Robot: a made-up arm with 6 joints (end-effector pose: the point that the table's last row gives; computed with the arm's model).
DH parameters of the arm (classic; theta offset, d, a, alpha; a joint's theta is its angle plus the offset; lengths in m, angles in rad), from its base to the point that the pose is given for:
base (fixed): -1.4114 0 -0.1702 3.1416
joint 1: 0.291 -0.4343 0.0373 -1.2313
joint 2: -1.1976 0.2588 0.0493 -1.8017
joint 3: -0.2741 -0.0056 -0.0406 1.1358
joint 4: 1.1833 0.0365 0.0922 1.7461
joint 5: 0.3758 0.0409 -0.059 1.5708
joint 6: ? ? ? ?
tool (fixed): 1.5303 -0.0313 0 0
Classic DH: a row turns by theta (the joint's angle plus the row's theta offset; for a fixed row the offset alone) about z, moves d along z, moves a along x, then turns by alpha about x.
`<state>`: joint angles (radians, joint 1 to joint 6).
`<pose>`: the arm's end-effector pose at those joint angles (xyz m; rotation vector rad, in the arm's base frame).
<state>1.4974 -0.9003 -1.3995 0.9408 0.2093 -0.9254</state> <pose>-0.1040 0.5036 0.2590 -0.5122 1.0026 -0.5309</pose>
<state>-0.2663 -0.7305 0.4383 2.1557 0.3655 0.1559</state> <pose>-0.1608 0.1142 0.2662 -0.7118 -1.6176 -0.3183</pose>
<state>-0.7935 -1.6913 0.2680 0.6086 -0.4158 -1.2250</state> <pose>-0.2784 0.1117 0.1767 0.2363 -1.0255 0.4993</pose>
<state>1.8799 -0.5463 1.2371 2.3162 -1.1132 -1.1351</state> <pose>-0.0943 0.6303 0.2756 1.7002 -1.7469 0.2576</pose>
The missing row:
joint 6: -0.0701 -0.105 -0.1265 1.5073
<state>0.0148 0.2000 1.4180 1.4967 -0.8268 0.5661</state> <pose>-0.3113 -0.0445 0.2224 -1.7103 -1.0410 0.4783</pose>
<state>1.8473 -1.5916 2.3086 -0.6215 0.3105 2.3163</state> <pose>0.1095 0.3041 0.2089 -0.0017 -1.1847 2.2571</pose>
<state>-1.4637 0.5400 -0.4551 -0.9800 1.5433 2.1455</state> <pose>0.0302 -0.0183 0.3988 1.4735 -0.5162 -0.9713</pose>
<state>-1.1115 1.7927 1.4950 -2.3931 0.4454 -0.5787</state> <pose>-0.2782 -0.1536 0.3102 -1.0780 0.6566 0.6665</pose>
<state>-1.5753 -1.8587 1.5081 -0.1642 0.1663 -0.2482</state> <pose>-0.1673 -0.1546 0.4318 2.2770 0.3325 0.4769</pose>
